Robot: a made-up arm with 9 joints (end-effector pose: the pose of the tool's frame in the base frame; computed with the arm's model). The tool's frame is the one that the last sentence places.
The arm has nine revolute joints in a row. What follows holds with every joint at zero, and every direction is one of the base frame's.
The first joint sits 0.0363 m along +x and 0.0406 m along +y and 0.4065 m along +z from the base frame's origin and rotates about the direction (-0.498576, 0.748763, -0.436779).
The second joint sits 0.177 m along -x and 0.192 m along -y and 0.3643 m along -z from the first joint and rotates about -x.
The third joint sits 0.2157 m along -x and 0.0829 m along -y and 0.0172 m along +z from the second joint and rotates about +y.
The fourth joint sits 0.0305 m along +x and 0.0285 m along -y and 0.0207 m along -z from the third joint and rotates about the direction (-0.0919, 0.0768, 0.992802).
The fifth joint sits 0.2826 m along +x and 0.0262 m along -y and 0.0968 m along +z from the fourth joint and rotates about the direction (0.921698, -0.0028, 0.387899).
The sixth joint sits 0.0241 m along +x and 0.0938 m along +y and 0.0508 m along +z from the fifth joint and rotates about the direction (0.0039, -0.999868, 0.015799).
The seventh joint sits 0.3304 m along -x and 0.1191 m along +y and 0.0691 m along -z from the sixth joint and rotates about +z.
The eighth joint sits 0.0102 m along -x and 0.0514 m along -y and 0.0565 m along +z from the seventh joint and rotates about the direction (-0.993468, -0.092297, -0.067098).
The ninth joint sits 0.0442 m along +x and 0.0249 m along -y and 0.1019 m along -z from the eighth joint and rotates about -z.
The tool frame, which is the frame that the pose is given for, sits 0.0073 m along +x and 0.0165 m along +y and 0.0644 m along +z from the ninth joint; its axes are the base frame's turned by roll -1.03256, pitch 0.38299 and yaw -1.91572 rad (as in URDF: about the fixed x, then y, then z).
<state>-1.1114 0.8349 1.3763 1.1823 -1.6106 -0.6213 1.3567 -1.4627 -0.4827</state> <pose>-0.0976 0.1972 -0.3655 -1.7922 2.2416 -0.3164</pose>
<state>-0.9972 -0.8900 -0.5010 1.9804 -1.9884 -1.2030 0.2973 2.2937 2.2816</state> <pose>-0.2406 0.3484 -0.2006 -1.8966 1.4807 0.6006</pose>
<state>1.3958 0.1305 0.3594 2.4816 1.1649 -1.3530 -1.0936 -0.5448 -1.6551</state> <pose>-0.1322 0.3264 0.3701 0.1916 -1.2663 -2.4273</pose>
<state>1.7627 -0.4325 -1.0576 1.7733 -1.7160 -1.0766 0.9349 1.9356 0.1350</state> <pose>-0.5511 0.3511 0.4268 -2.1590 -2.1418 0.4078</pose>
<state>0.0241 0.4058 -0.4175 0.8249 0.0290 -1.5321 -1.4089 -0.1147 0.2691</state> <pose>-0.4445 0.2345 0.4305 0.7477 0.3689 2.8754</pose>
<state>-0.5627 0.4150 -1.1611 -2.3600 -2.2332 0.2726 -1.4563 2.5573 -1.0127</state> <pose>0.1480 -0.1844 -0.0669 0.9907 -1.3027 -1.0852</pose>
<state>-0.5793 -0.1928 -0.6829 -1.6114 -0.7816 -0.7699 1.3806 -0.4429 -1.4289</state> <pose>0.0537 -0.4551 0.1016 0.9358 0.2590 0.3558</pose>
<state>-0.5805 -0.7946 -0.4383 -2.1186 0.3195 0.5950 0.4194 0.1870 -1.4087</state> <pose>0.0877 -0.2287 -0.2488 0.7280 1.1956 -1.3875</pose>
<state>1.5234 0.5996 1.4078 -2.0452 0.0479 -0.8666 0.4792 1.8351 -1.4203</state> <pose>-0.1383 -0.1685 0.6934 0.1303 -0.9416 -0.0272</pose>
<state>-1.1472 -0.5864 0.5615 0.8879 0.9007 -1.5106 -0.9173 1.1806 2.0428</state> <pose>0.4462 0.0299 0.3979 0.7489 -0.0725 -0.9945</pose>
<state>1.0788 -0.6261 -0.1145 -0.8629 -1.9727 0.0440 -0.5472 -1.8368 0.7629</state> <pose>-0.6311 -0.1960 0.3181 -0.8239 0.2471 2.3799</pose>
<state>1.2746 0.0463 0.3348 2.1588 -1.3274 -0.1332 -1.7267 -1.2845 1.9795</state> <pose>-0.6797 0.0623 0.8109 -0.7947 -1.3765 1.6564</pose>
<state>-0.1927 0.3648 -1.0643 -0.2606 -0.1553 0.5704 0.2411 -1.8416 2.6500</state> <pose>-0.1387 -0.0587 0.0891 0.5605 2.4959 -1.3027</pose>
